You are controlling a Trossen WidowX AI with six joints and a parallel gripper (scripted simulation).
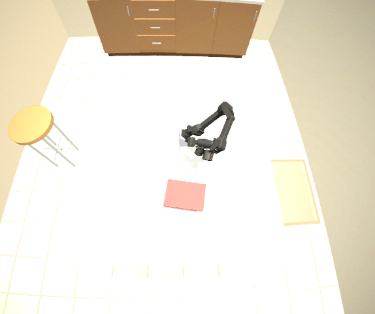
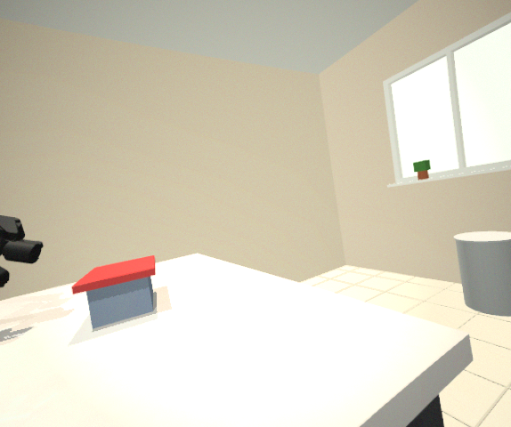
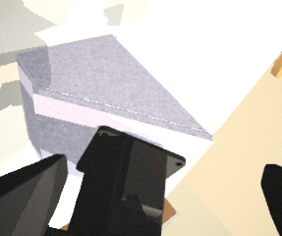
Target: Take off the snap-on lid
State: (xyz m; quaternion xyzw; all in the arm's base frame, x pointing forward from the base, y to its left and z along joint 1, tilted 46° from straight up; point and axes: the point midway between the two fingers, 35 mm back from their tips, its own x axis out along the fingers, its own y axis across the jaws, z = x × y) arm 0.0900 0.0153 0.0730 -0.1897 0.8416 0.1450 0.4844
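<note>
The red lid lies 37 cm ahead of my gripper tip, 1 cm to the left of it and 2 cm below it. The rest, counted from my gripper tip: storage box: 37 cm ahead, 1 cm to the left, 7 cm below.
</note>
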